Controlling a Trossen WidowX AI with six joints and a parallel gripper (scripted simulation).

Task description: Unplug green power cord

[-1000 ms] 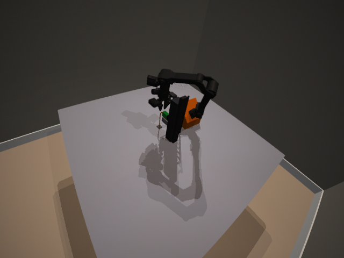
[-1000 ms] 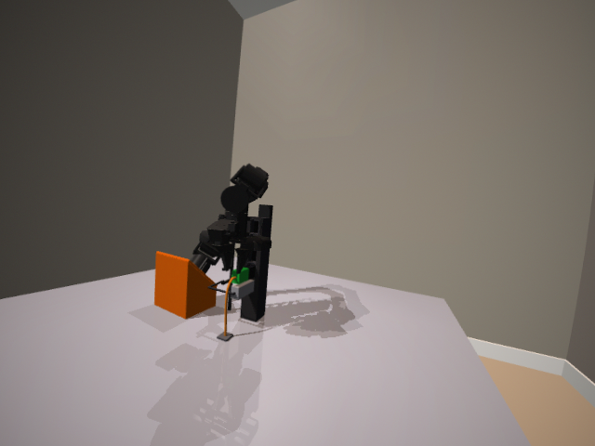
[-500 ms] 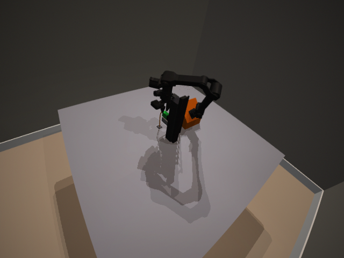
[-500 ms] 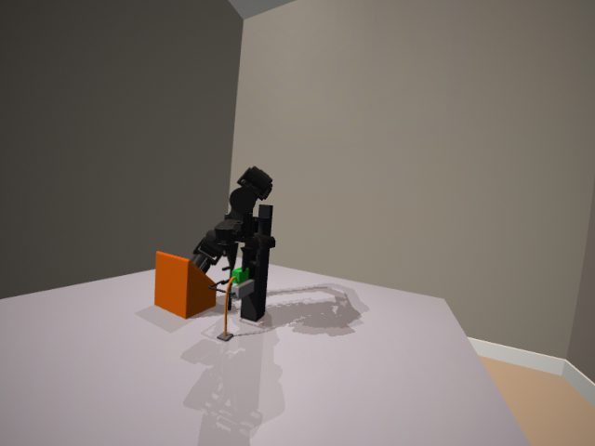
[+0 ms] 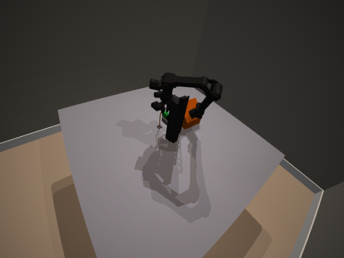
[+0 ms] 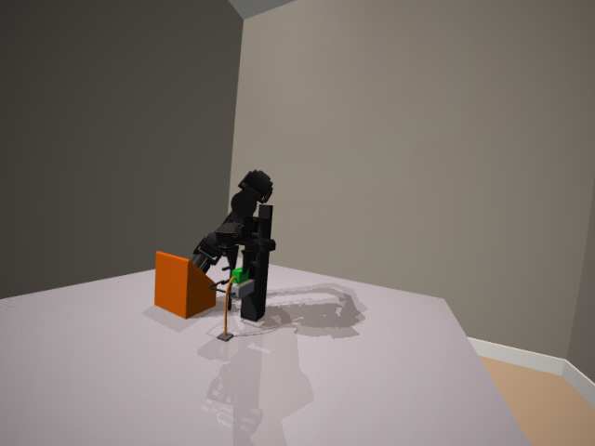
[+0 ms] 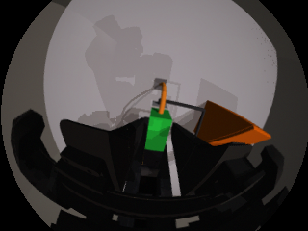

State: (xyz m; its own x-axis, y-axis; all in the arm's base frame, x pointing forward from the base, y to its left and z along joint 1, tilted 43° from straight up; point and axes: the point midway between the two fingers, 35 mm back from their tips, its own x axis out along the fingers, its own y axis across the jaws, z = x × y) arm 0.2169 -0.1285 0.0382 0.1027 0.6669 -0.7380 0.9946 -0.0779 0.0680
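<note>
My gripper tip is now 30 mm to the right of the green plug. The rest, counted from my gripper tip: grey anchor: 160 mm below, 40 mm to the right; post: 130 mm to the left, 20 mm above.
</note>
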